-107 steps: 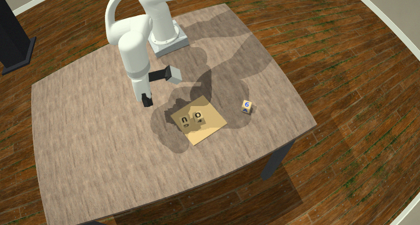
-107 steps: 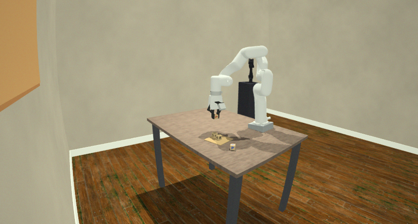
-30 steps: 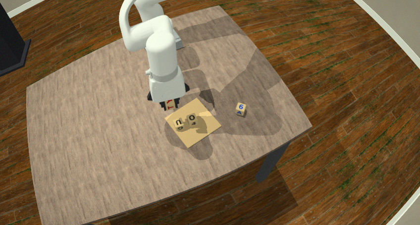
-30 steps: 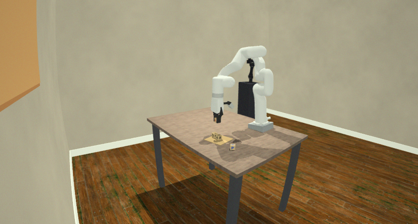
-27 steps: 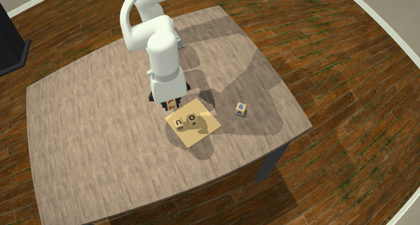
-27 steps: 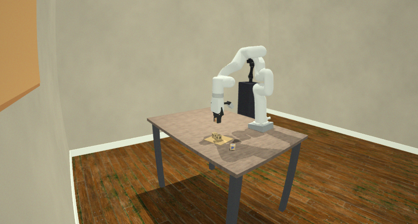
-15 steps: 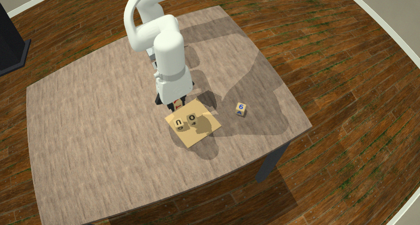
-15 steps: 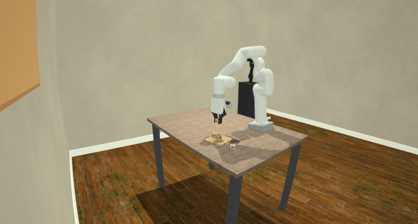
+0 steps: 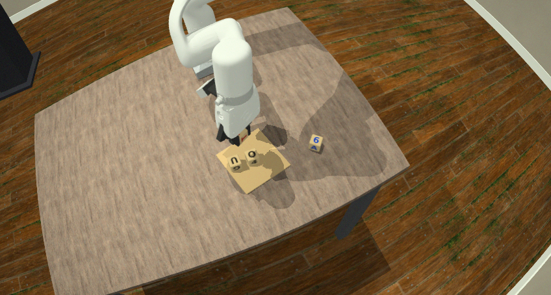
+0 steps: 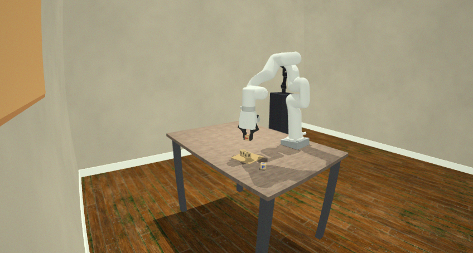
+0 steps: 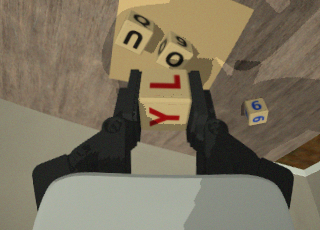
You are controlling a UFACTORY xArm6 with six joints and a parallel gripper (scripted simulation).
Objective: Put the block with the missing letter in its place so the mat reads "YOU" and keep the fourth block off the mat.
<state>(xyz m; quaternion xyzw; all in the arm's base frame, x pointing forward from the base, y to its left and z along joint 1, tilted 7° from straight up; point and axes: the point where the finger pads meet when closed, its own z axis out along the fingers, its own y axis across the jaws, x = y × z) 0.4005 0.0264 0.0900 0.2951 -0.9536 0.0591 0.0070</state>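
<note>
The tan mat lies 120 mm below my hand, 20 mm to the left of it and 10 mm ahead of it. From my hand the other things lie so: letter block: 10 mm below.
</note>
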